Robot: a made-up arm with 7 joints.
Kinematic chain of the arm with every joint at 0, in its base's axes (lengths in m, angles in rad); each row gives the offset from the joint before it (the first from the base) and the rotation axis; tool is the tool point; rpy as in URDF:
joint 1: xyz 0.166 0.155 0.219 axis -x
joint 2: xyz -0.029 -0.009 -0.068 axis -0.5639 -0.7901 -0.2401
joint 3: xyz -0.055 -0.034 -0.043 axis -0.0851 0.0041 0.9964
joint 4: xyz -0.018 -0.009 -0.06 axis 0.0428 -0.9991 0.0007
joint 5: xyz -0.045 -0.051 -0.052 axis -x
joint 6: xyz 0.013 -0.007 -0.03 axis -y
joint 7: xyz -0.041 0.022 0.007 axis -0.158 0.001 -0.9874
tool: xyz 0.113 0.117 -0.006 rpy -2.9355 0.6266 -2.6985
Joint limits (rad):
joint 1: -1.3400..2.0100
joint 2: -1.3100..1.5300
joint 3: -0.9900..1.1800
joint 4: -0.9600..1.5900
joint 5: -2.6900..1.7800
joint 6: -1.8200..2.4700
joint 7: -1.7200..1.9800
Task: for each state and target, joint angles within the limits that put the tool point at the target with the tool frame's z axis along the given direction. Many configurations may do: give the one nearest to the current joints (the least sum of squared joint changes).
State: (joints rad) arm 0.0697 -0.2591 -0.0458 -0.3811 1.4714 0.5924 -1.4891
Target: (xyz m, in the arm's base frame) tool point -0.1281 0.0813 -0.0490 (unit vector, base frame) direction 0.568 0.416 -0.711
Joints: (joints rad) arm 0.3760 -0.5515 0.0101 -0.1334 0.9051 1.2211 -0.5750
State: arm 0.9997 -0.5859 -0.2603 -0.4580 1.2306 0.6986 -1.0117
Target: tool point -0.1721 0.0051 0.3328 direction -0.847 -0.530 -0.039
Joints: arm 0.7078 -0.7156 0.0769 -0.9122 1.2004 0.3956 -1.5646
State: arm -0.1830 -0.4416 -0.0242 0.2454 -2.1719 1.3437 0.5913
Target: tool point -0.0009 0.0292 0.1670 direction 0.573 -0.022 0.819
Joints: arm 0.4594 0.2510 -0.1282 0.3593 -1.4584 1.3025 -0.1970
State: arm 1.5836 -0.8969 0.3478 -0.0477 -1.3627 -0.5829 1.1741
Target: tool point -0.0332 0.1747 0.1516 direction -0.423 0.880 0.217
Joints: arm 0.9225 -1.3100 -0.3764 -0.4488 -1.4834 -1.2627 0.9320
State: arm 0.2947 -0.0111 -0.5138 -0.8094 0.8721 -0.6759 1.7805
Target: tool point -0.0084 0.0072 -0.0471 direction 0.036 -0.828 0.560
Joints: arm -0.4132 -0.1171 -0.0297 -0.8686 0.7795 -1.5325 1.5606
